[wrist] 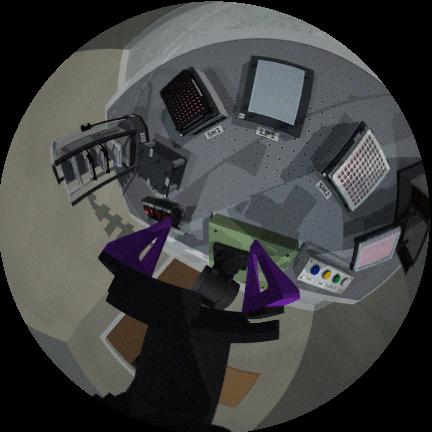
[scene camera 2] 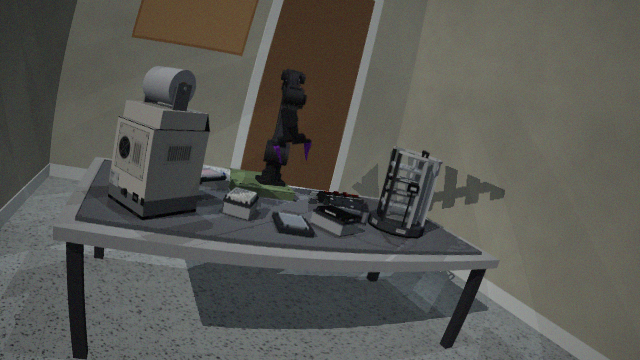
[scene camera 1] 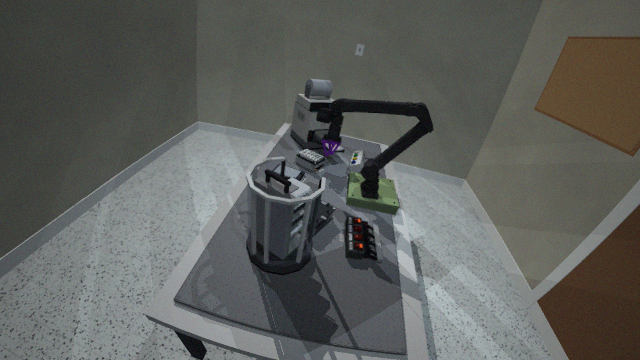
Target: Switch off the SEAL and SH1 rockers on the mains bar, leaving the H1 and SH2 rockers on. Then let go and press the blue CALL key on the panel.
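Places are measured from the arm's base along level axes (x ahead, y left, z up), in centimetres.
Where they show: gripper, between the fingertips: (wrist: 211, 232) (scene camera 2: 293, 161) (scene camera 1: 328, 155); arm's base, origin of its link: (wrist: 231, 254) (scene camera 2: 269, 182) (scene camera 1: 368, 191).
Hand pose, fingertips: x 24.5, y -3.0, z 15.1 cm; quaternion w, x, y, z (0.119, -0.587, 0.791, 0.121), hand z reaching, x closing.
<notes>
Each offset is from my fingertips to the top centre of the thing. "spot": to the spot under its first point.
The mains bar {spot: dx -14.4, dy +40.3, dz -15.0 cm} (scene camera 1: 353, 240) (scene camera 2: 341, 198) (wrist: 161, 209) lies near the table edge beside the green base. In scene camera 1 its two end rockers glow bright orange and the two middle ones are dimmer red; their labels are unreadable. The white panel {dx -20.7, dy -29.2, dz -10.7 cm} (scene camera 1: 358, 154) (wrist: 320, 281) is on the base's other side, with a blue key {dx -17.0, dy -22.2, dz -11.6 cm} (scene camera 1: 354, 161) (wrist: 315, 270) beside yellow and green ones. My gripper (scene camera 1: 330, 148) (scene camera 2: 293, 160) (wrist: 211, 232) is open and empty, fingers down, high above the table, away from both bar and panel.
A printer-like machine {dx +11.5, dy -55.2, dz +26.5 cm} (scene camera 1: 305, 120) (scene camera 2: 172, 160) stands at one table end, a barred carousel {dx +14.2, dy +46.9, dz +15.9 cm} (scene camera 1: 281, 262) (scene camera 2: 397, 229) towards the other. The boxes labelled SH1 {spot: dx +16.4, dy +6.1, dz -13.6 cm} (wrist: 212, 102) and SH2 {dx +8.9, dy -21.3, dz -12.1 cm} (wrist: 361, 170), and a flat plate labelled LP1 {dx +19.9, dy -5.1, dz -16.4 cm} (wrist: 278, 90), lie along the far side from the base (scene camera 1: 372, 202) (wrist: 285, 245).
</notes>
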